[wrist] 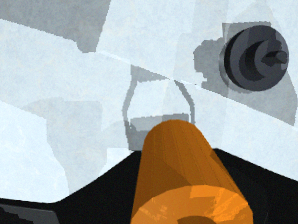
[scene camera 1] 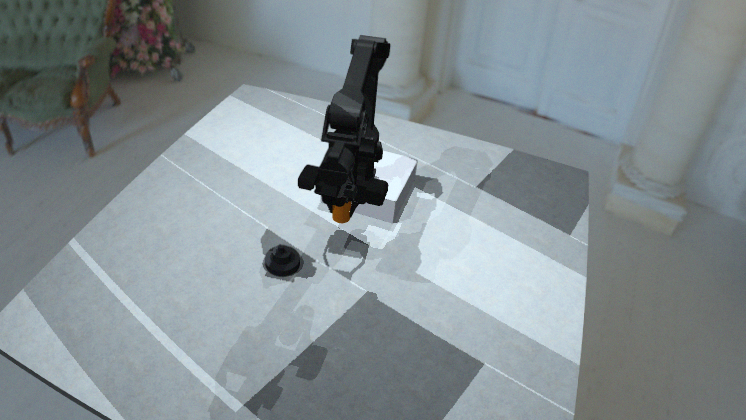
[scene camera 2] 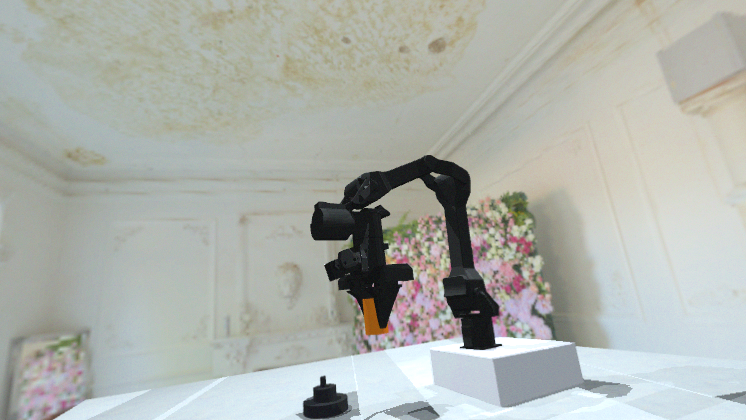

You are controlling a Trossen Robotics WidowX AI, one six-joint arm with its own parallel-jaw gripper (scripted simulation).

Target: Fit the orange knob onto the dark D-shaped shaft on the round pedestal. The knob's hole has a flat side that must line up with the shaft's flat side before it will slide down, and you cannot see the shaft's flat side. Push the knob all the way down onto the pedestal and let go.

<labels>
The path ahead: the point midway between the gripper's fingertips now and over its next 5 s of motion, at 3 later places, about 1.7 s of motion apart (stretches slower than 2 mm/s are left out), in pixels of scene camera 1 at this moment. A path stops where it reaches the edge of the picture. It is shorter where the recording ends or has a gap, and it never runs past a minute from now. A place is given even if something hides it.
My gripper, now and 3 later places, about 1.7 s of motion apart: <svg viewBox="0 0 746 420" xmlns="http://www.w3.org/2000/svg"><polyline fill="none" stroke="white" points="341,214 283,235 281,241 281,242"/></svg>
</labels>
